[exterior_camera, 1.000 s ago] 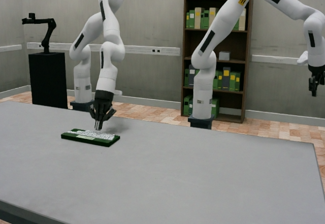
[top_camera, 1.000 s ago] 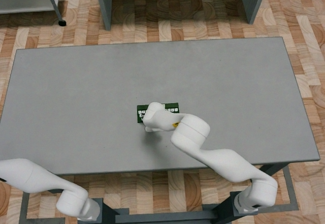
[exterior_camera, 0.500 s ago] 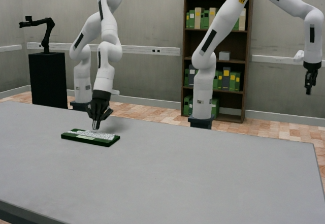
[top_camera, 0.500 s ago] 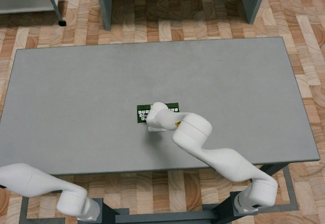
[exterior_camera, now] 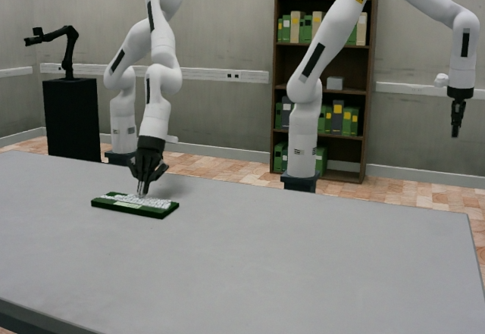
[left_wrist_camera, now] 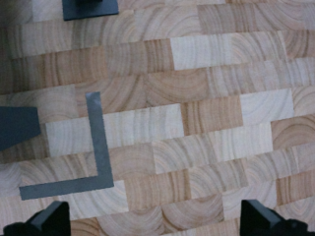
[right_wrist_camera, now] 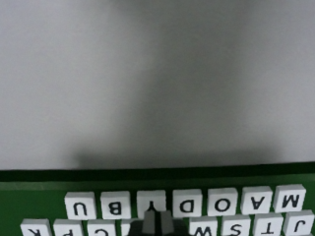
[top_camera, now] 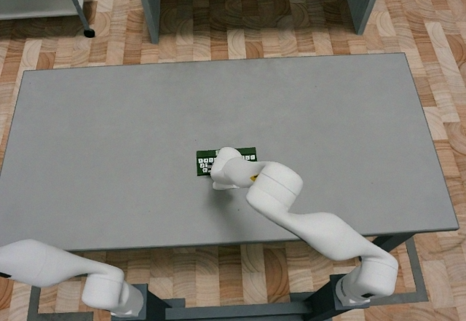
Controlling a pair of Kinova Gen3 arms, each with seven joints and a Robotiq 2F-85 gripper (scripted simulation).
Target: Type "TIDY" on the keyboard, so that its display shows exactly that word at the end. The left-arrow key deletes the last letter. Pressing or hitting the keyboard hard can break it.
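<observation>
The left-arrow key is 40 mm ahead of my right hand, 100 mm to the right of it and 30 mm below it.
</observation>
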